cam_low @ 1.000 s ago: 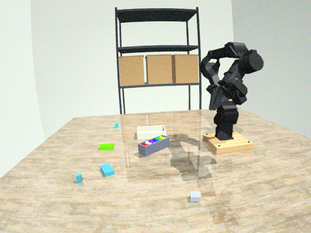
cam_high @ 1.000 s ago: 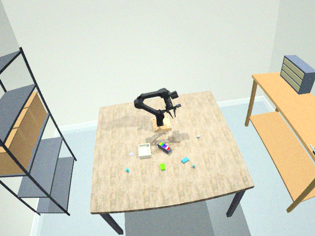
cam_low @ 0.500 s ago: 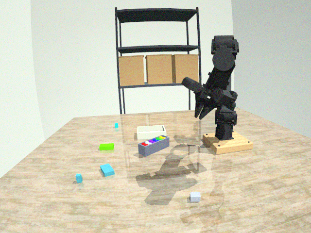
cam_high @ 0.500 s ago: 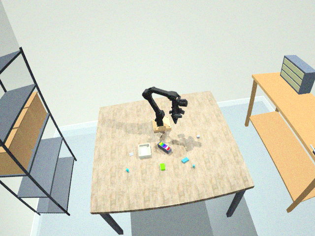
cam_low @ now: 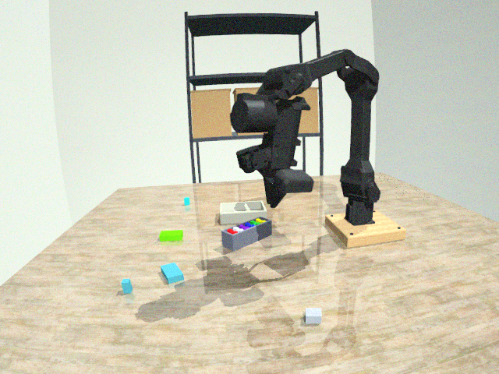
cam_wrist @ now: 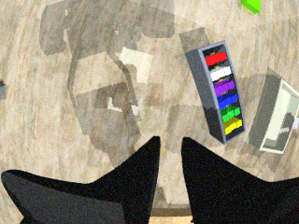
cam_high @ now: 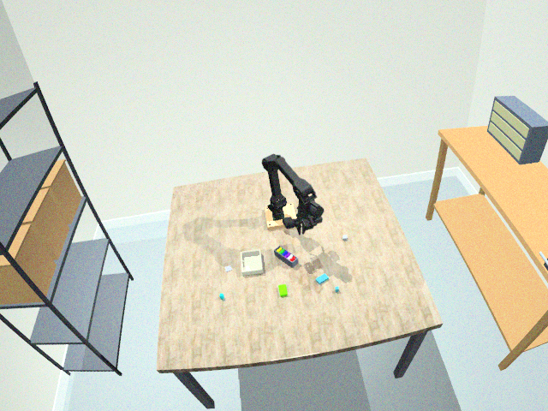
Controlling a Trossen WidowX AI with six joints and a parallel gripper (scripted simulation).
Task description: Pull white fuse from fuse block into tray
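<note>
Right now my gripper tip is 7 cm short of the white fuse, 7 cm to the left of it and 9 cm above it. Also, from my gripper tip: red fuse 8 cm ahead, 6 cm to the right, 9 cm below; grey cube 3 cm behind, 23 cm to the left, 11 cm below; white tray 5 cm ahead, 26 cm to the right, 11 cm below.
</note>
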